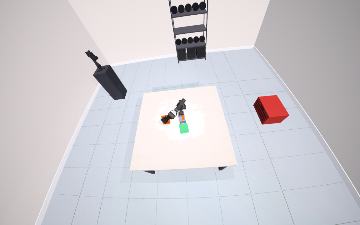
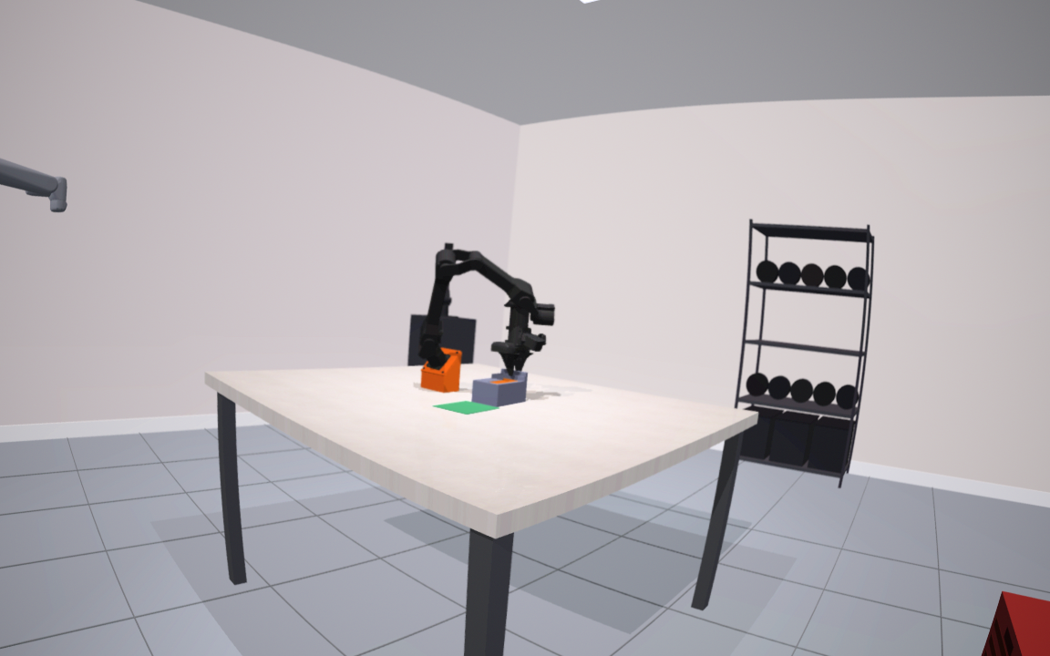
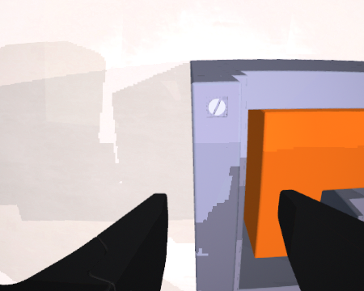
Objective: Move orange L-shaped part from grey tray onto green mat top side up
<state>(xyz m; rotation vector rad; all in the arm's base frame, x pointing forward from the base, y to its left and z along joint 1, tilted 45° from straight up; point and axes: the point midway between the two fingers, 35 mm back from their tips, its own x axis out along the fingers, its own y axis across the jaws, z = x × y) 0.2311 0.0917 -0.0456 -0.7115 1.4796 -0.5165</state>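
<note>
The orange L-shaped part lies 50 mm to the right of my gripper tip and 30 mm below it. Round my gripper tip: green mat: 20 mm ahead, 220 mm to the right, 90 mm below.
</note>
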